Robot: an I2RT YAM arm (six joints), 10 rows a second.
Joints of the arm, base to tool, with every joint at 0 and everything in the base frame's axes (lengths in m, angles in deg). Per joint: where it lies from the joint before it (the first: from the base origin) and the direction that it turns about. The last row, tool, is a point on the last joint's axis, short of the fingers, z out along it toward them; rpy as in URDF.
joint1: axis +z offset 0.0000 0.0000 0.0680
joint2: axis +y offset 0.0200 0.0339 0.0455
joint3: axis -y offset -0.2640 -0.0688 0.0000
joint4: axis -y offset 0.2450 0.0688 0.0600
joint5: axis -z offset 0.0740 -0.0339 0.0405
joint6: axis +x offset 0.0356 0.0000 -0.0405
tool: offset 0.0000 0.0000 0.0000 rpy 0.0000 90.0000 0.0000
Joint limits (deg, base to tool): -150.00..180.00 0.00..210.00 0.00..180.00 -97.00..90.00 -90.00..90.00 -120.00..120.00
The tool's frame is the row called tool.
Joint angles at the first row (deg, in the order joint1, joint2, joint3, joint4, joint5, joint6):
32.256, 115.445, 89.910, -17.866, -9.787, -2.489
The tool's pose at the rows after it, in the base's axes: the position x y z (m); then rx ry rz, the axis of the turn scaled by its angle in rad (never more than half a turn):
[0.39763, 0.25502, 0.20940, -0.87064, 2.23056, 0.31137]
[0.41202, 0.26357, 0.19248, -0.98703, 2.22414, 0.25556]
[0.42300, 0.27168, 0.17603, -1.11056, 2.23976, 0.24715]
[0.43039, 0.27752, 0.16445, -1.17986, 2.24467, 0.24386]
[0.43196, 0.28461, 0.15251, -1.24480, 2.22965, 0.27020]
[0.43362, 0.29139, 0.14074, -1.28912, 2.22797, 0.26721]
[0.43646, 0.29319, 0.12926, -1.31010, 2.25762, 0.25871]
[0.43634, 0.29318, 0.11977, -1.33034, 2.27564, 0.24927]
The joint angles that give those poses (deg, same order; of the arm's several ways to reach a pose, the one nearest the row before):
32.267, 119.586, 93.292, -19.872, -5.406, -8.200
32.233, 124.848, 98.404, -22.309, -5.152, -13.689
32.240, 130.041, 104.266, -26.999, -6.676, -18.258
32.299, 133.649, 108.321, -29.637, -7.428, -20.808
32.755, 136.009, 109.944, -30.032, -9.116, -22.809
33.275, 138.440, 111.844, -30.729, -9.229, -24.123
33.286, 140.785, 113.924, -32.554, -8.971, -24.510
33.310, 141.935, 114.160, -33.141, -8.703, -25.049

